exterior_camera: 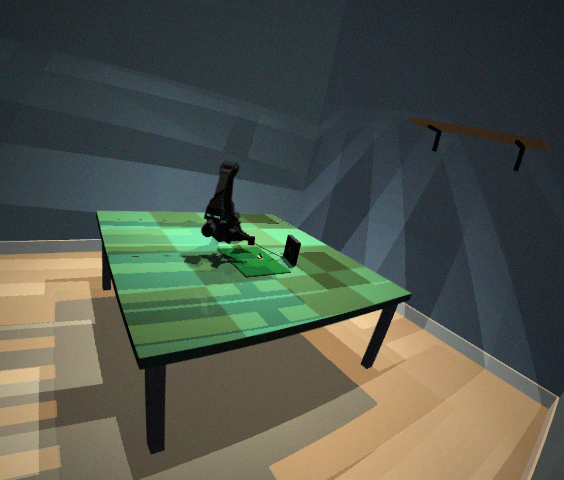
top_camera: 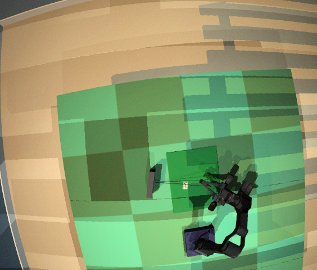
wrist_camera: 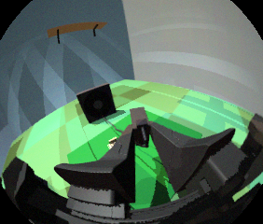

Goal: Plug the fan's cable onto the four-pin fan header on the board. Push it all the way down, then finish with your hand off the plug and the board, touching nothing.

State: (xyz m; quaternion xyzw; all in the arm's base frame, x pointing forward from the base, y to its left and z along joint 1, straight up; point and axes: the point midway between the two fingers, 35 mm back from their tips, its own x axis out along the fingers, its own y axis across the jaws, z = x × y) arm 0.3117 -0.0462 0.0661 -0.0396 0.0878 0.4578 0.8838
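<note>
Now: the green board 30 mm to the left of my gripper tip and 130 mm below it. From my gripper tip the other things lie so: black fan (20 mm ahead, 230 mm to the left, 50 mm below); then white four-pin header (20 mm behind, 80 mm to the left, 110 mm below); then dark plug (10 mm to the left, 10 mm below).
</note>
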